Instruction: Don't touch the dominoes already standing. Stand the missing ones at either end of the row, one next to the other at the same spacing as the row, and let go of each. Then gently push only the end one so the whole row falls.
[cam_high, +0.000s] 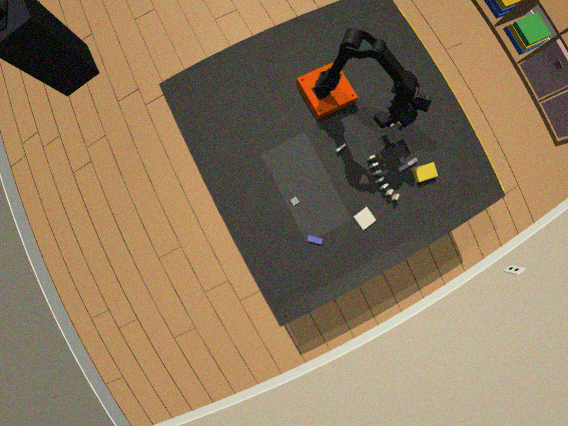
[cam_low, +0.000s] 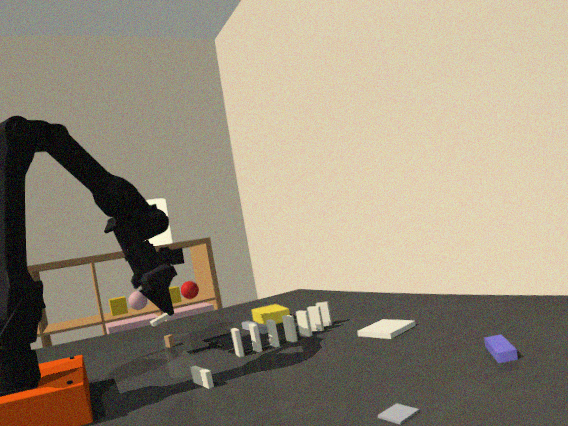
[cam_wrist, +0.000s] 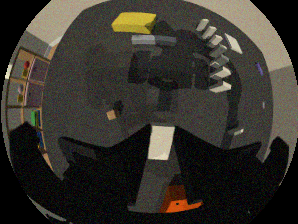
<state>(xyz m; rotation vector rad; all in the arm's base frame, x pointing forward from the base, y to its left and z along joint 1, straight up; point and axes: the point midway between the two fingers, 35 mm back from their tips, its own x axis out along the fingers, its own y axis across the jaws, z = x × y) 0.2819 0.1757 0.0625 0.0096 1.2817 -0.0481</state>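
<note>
Right now the small tan cube is 90 mm to the left of my gripper tip, 70 mm below it and 10 mm ahead of it. From my gripper tip the other things lie so: white tile (300 mm to the right, 290 mm ahead, 80 mm below); then grey bar (190 mm ahead, 80 mm below, 10 mm to the left); then yellow block (260 mm ahead, 70 mm below, 60 mm to the left).
</note>
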